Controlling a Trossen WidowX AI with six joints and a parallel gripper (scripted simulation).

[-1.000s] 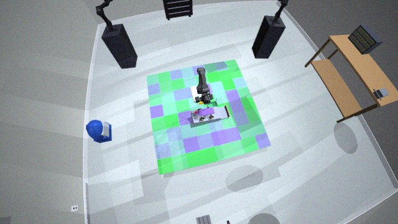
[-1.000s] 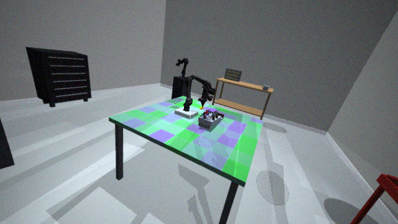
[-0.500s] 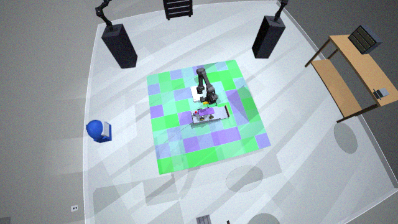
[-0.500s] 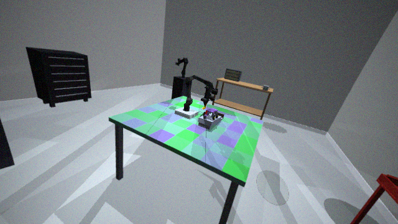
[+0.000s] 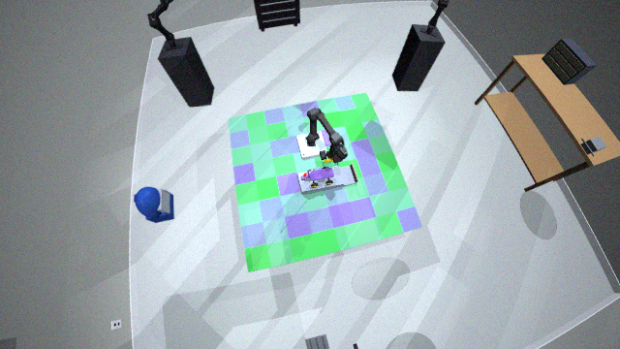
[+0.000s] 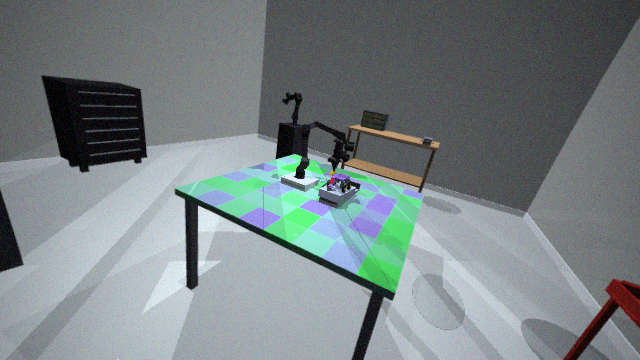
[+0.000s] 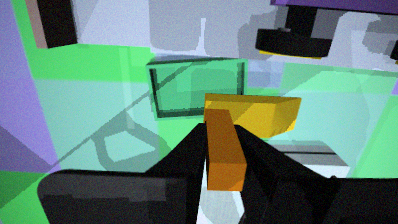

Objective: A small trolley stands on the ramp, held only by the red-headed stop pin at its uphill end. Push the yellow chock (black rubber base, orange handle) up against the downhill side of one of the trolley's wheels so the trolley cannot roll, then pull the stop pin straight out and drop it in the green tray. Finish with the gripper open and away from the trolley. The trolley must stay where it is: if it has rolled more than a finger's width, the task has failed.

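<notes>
The stop pin is 210 mm to the right of my gripper tip, 120 mm ahead of it and 20 mm below it. Round my gripper tip: brown block: 180 mm to the left, 120 mm below, 70 mm ahead; then purple trolley: 120 mm ahead, 90 mm to the right, 40 mm below; then yellow chock: 20 mm to the right, 10 mm below.
</notes>
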